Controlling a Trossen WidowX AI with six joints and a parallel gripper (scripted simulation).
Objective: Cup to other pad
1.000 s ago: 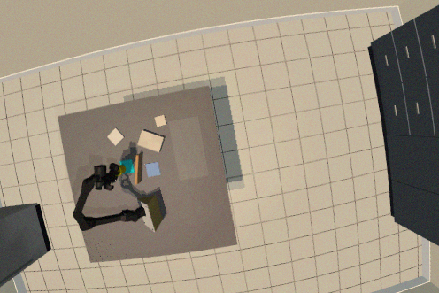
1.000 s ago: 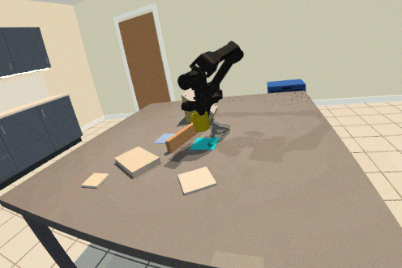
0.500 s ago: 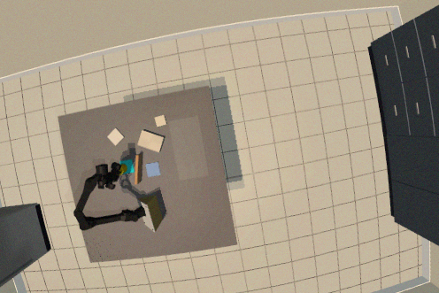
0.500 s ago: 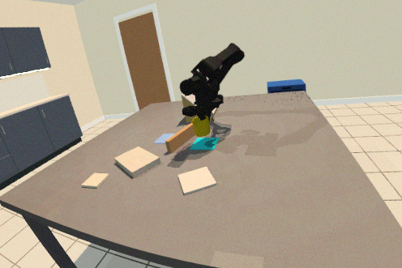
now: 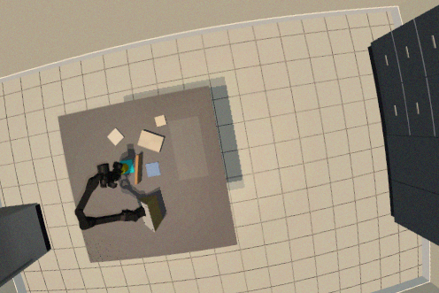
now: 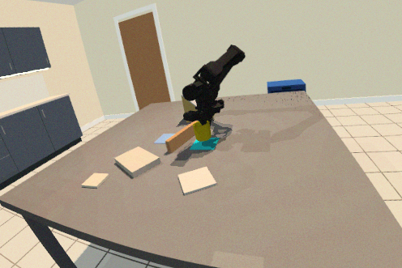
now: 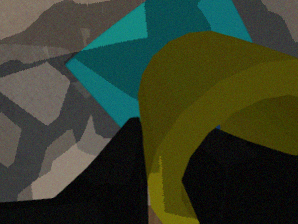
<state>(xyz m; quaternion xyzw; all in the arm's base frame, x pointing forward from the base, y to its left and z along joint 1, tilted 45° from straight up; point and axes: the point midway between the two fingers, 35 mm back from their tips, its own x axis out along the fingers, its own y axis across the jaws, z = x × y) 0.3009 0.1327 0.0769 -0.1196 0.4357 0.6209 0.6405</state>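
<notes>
The cyan pad lies 70 mm below my gripper tip, 20 mm ahead of it and 10 mm to the right of it. From my gripper tip the other things lie so: wooden bar: 120 mm to the right, 40 mm below, 10 mm ahead; then yellow cup: 20 mm ahead, 10 mm to the right.
</notes>
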